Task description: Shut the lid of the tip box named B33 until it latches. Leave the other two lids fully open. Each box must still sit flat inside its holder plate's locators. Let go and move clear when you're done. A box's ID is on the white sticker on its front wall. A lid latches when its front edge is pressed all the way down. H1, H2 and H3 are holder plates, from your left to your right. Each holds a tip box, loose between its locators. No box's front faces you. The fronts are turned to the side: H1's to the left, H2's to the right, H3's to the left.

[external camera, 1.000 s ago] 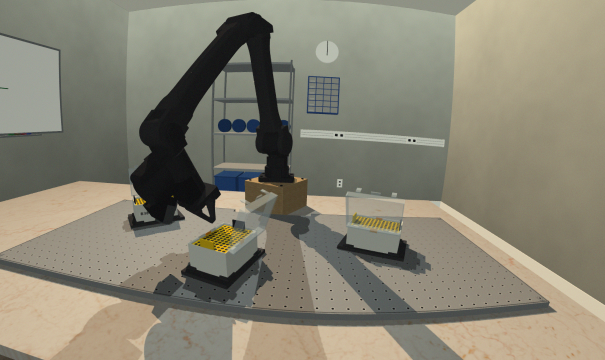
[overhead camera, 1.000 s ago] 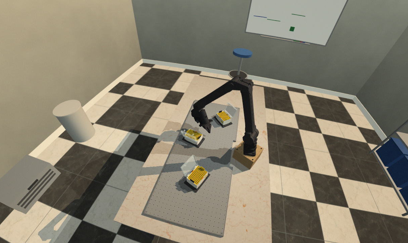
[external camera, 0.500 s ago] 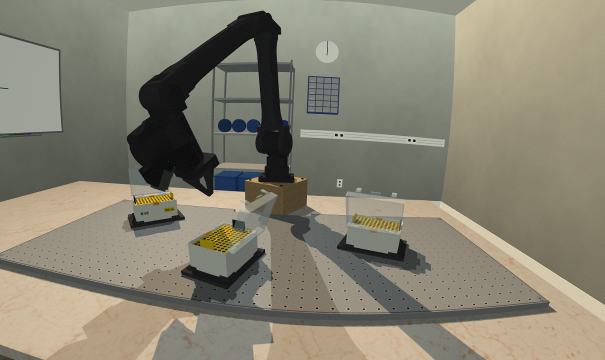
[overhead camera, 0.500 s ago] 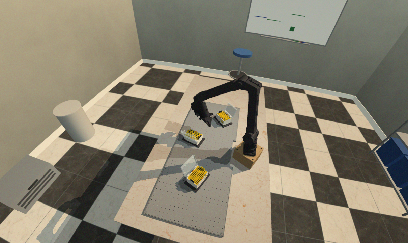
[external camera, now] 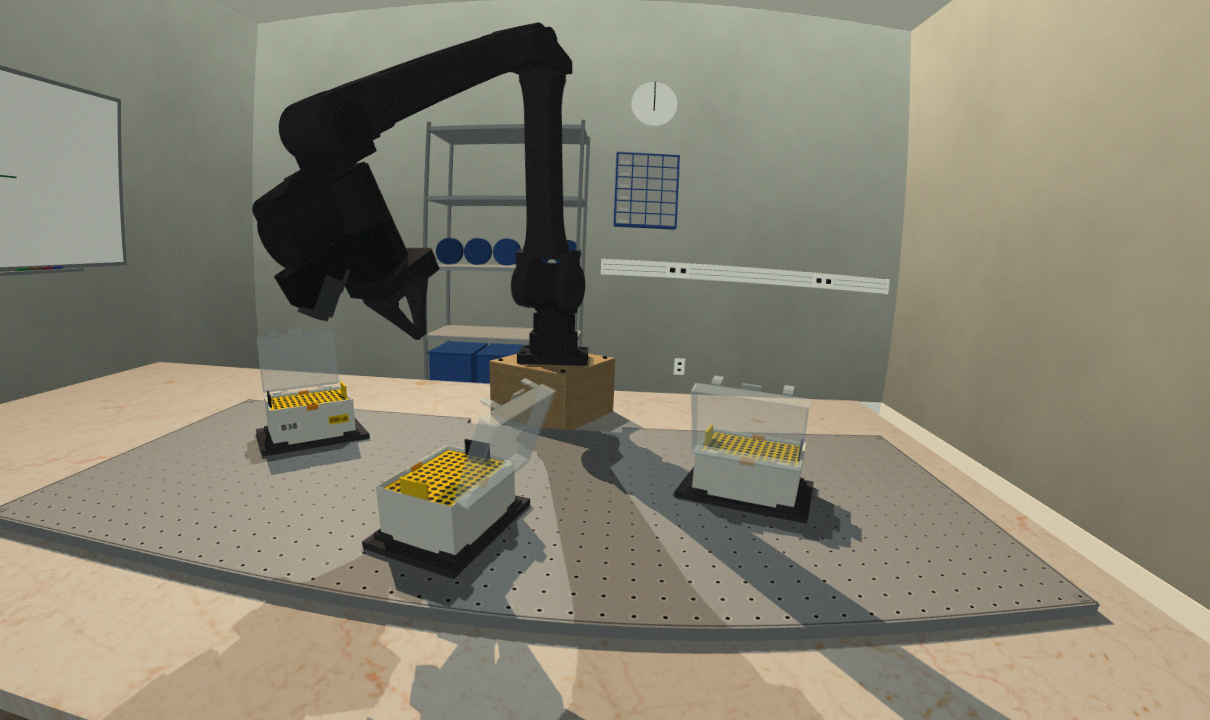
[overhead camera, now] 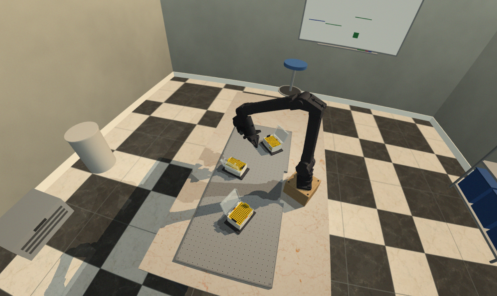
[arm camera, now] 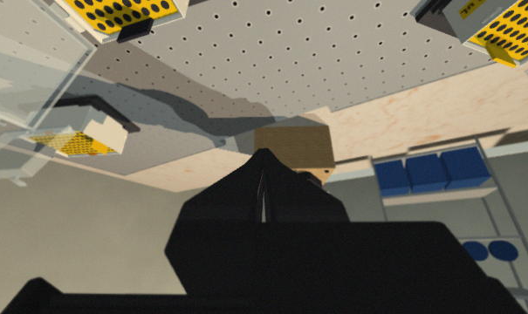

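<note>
Now: hand 130 mm short of the tip box lid, 130 mm to the right of it and 80 mm above it. From my hand the other things lie so: tip box: 110 mm behind, 220 mm to the right, 110 mm below.
</note>
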